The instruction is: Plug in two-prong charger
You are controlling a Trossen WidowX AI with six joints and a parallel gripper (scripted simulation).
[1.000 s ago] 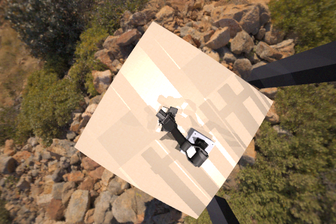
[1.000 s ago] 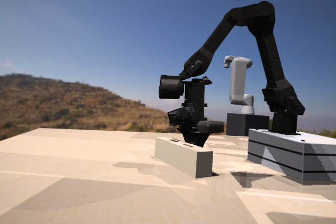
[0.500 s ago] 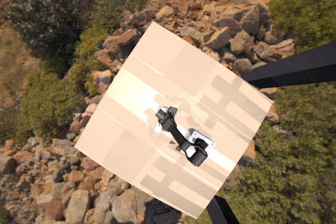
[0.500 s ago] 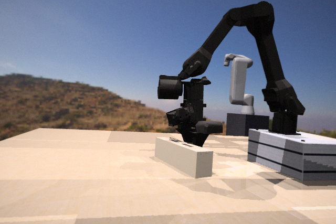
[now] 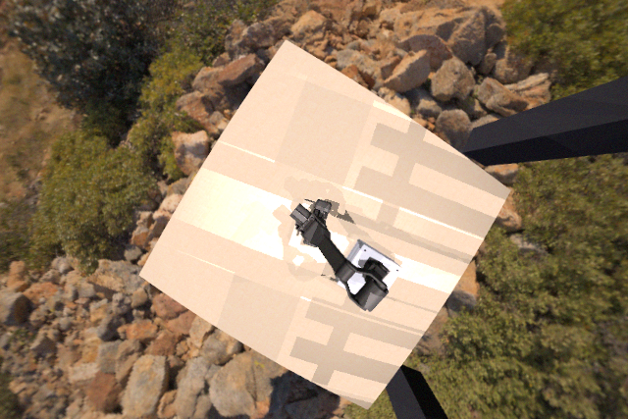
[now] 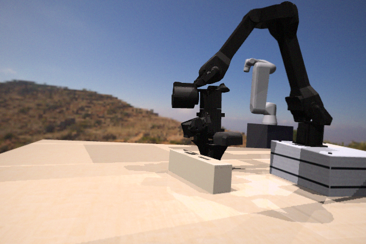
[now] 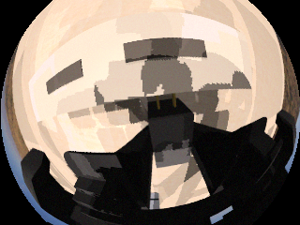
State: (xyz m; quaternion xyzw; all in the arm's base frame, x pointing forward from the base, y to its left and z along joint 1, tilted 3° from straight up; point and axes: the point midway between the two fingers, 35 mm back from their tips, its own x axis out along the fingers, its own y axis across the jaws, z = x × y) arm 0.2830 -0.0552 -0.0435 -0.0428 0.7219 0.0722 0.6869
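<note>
My gripper tip is 20 mm short of the black two-prong charger and 10 mm below it.
</note>
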